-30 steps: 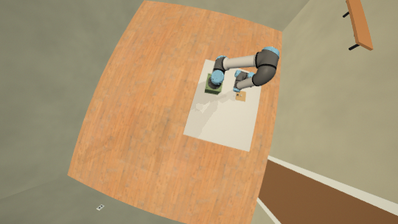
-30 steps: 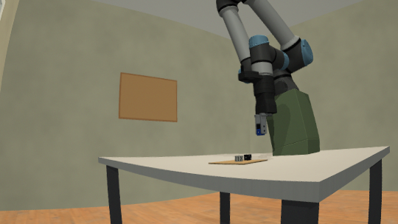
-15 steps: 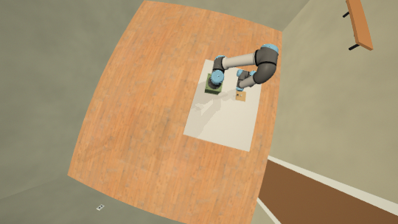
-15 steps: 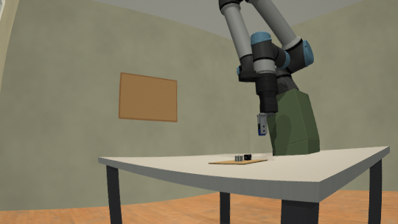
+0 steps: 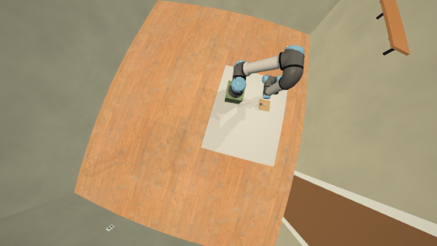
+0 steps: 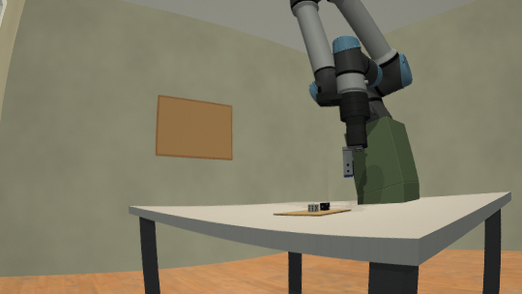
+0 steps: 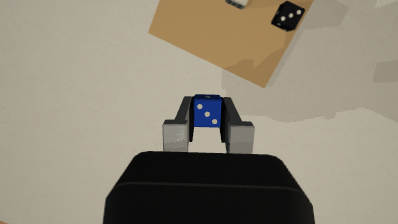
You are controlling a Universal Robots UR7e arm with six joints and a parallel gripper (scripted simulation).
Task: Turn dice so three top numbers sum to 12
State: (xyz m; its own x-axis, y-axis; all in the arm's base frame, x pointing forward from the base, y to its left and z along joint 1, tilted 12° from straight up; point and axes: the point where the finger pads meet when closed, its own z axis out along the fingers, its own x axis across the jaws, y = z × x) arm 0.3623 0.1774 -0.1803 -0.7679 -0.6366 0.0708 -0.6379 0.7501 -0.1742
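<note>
The white die lies 90 mm to the right of my hand, 90 mm below it and 40 mm ahead of it. Also, from my hand: blue die: 10 mm below; black die: 110 mm to the right, 90 mm below, 10 mm behind; tan mat: 100 mm below, 90 mm to the right, 40 mm ahead.
</note>
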